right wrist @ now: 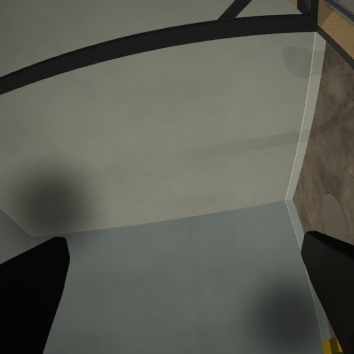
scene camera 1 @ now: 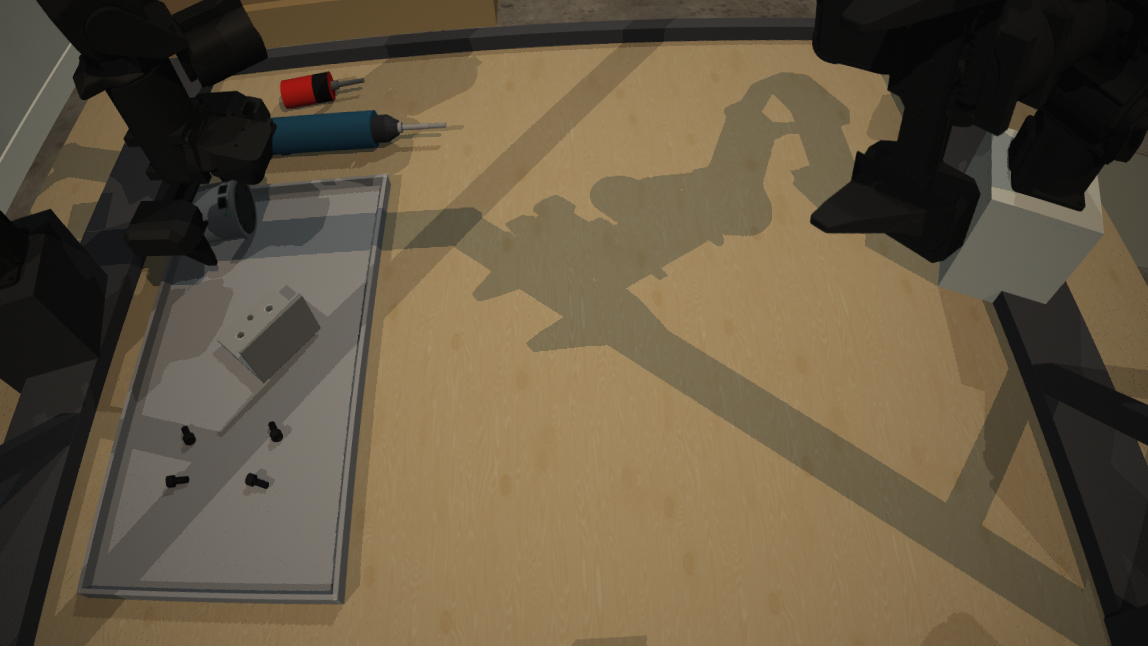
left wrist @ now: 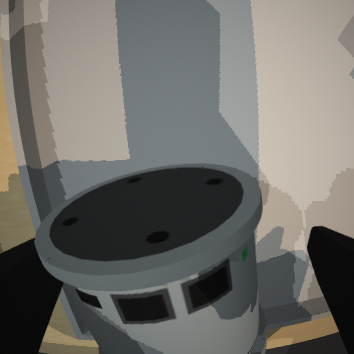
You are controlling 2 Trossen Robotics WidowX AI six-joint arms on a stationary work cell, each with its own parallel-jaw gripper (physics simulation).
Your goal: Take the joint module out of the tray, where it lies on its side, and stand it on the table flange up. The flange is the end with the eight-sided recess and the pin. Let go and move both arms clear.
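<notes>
The grey joint module lies on its side in the far left part of the tray. Its round end with a dark disc and several small holes faces right in scene camera 1; the flange end is hidden. My left gripper is open, with one finger on either side of the module and nothing gripped. In the left wrist view, the module's lower part runs out of the picture. My right gripper is open and empty, high at the right of scene camera 1.
A grey angled bracket and several black screws lie in the tray. Behind it lie a blue tool and a red tool. A pale box is below the right arm. A dark edge bar borders the table's back.
</notes>
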